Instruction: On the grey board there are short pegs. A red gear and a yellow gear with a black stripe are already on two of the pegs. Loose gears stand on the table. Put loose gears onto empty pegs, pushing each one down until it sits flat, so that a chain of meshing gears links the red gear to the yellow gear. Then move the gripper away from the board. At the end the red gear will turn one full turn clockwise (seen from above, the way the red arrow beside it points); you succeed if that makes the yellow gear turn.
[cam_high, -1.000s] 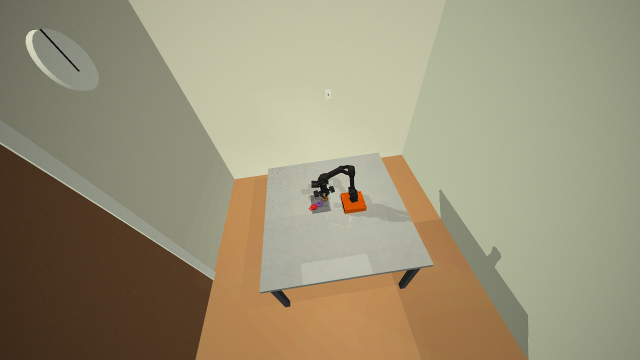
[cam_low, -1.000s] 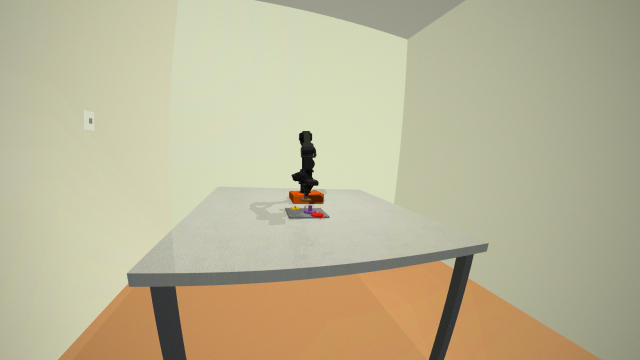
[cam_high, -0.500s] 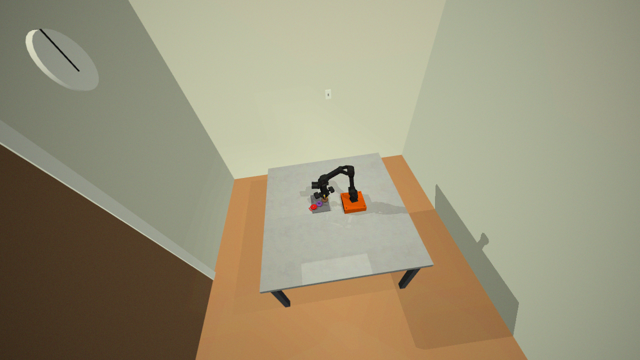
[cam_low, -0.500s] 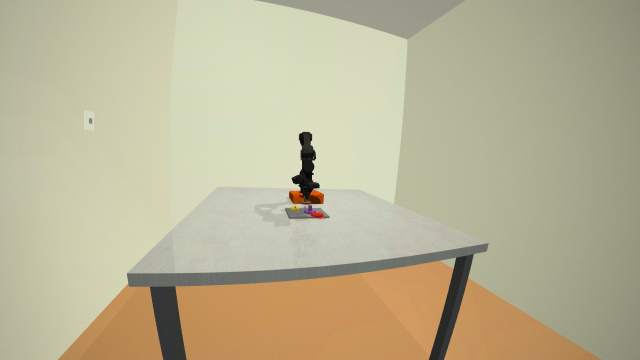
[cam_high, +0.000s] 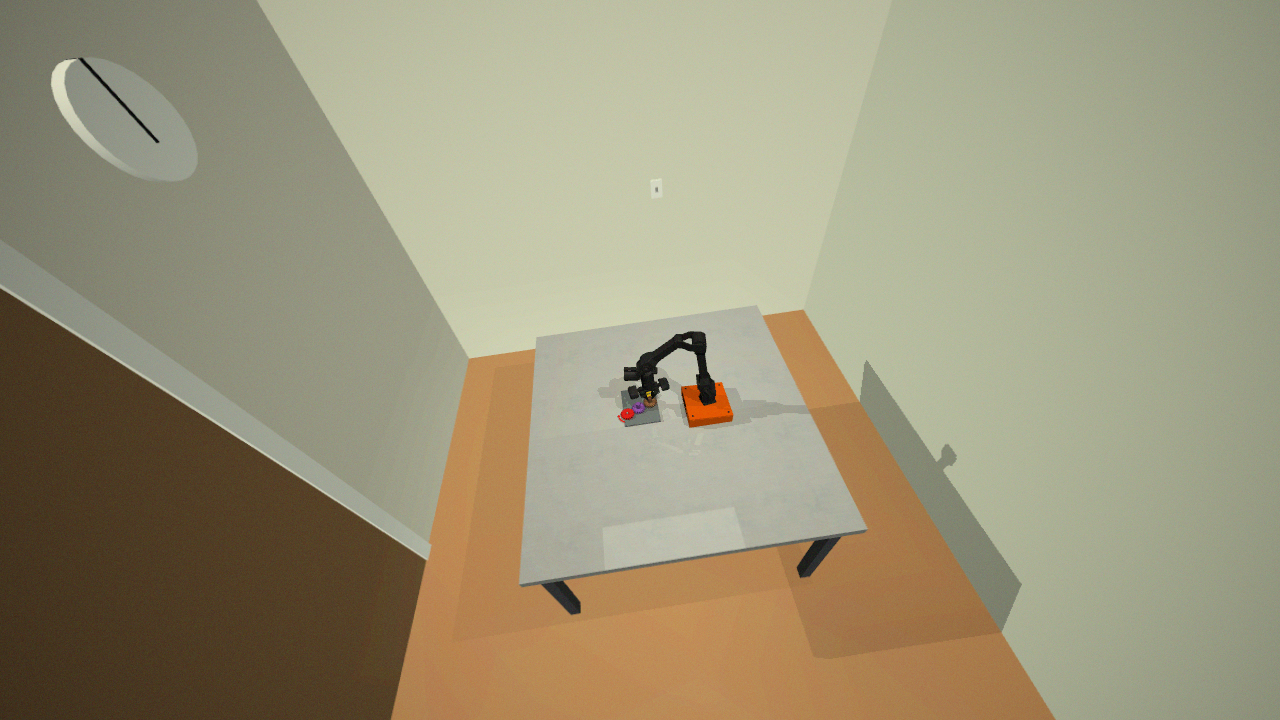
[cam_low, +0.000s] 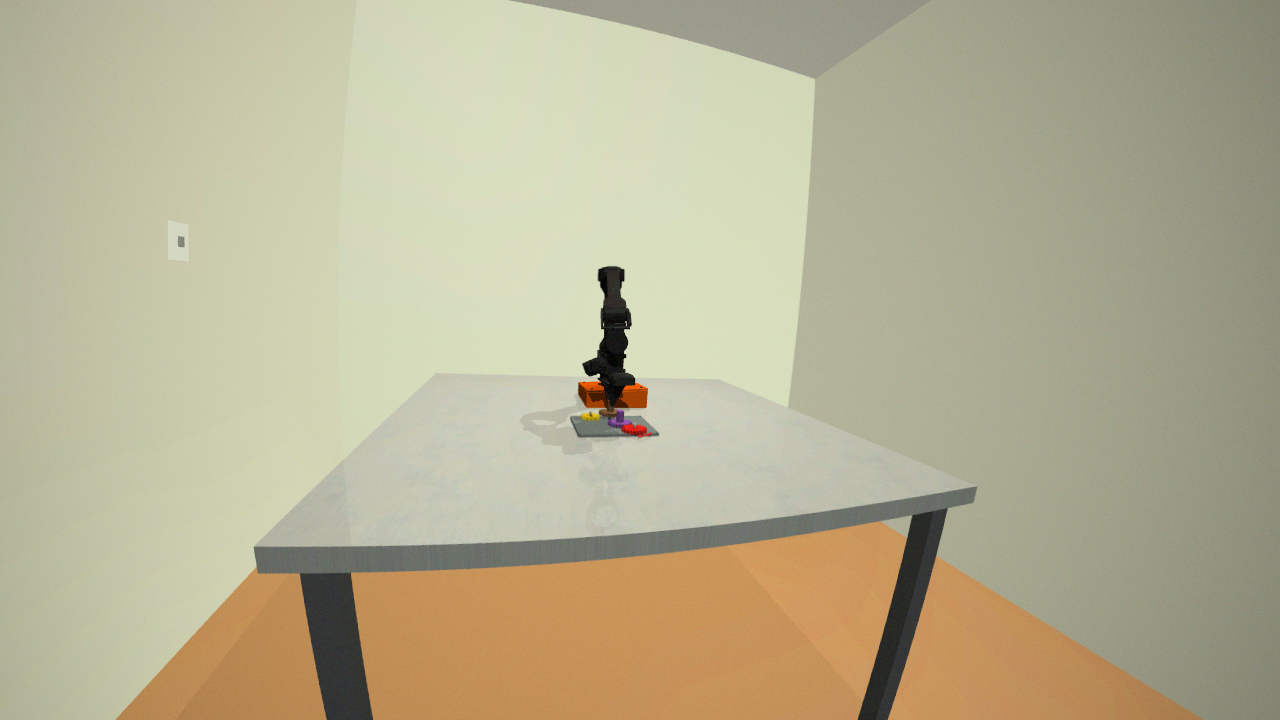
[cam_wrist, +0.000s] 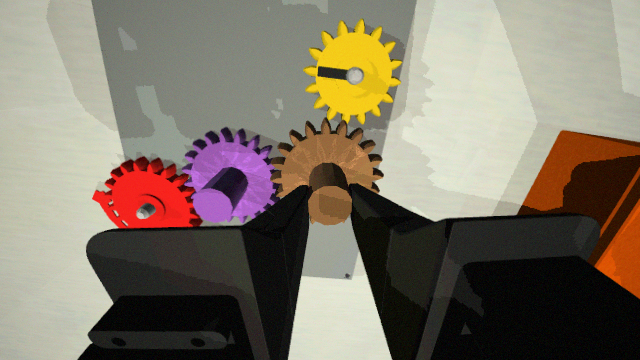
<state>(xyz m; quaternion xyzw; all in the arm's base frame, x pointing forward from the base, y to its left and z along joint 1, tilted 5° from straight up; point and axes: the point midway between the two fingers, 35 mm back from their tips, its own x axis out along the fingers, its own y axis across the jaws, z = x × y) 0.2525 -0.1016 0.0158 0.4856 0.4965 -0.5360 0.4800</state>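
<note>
Now: gripper tip 5 cm to the left of the yellow gear, 3 cm above it and 2 cm past it. The rest, counted from my gripper tip: purple gear: 6 cm ahead, 3 cm below; red gear: 12 cm ahead, 3 cm below, 2 cm to the left; brown gear: 1 cm below.
</note>
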